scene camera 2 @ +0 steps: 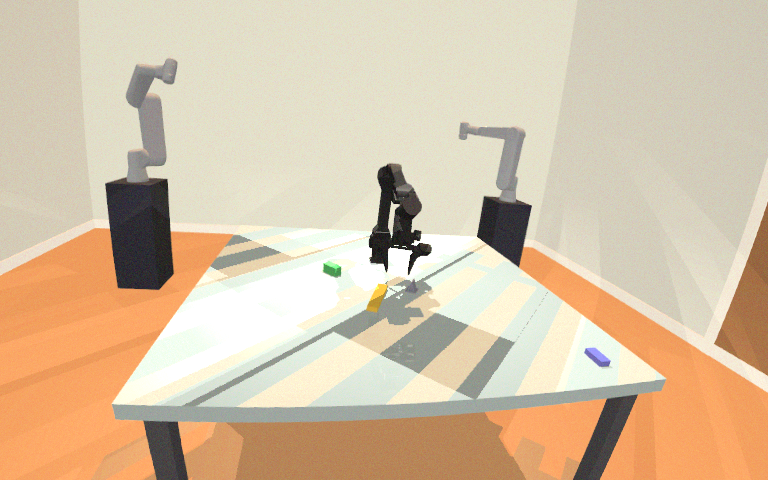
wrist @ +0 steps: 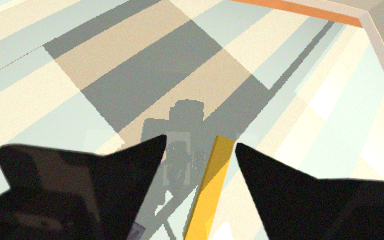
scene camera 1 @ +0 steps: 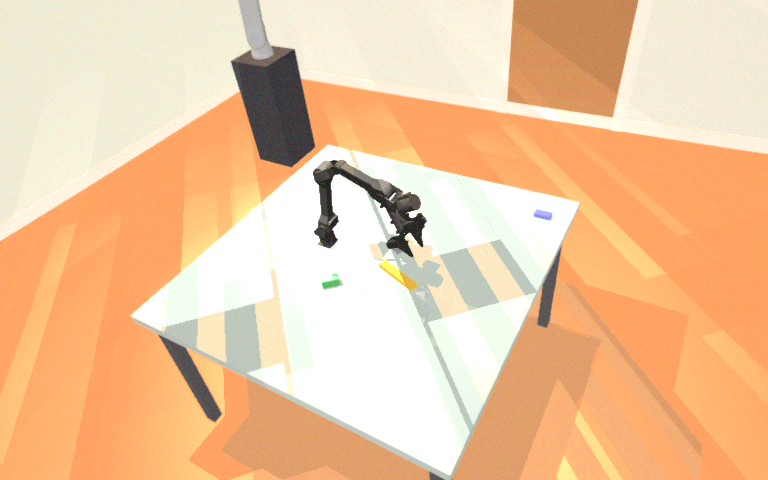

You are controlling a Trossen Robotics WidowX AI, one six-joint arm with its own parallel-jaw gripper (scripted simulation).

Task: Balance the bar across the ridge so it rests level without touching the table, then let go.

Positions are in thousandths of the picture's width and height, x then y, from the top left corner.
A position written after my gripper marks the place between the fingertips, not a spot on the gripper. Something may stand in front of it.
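Scene:
My gripper is visible in scene camera 1 (544, 526), in scene camera 2 (518, 570) and in the wrist view (525, 598).

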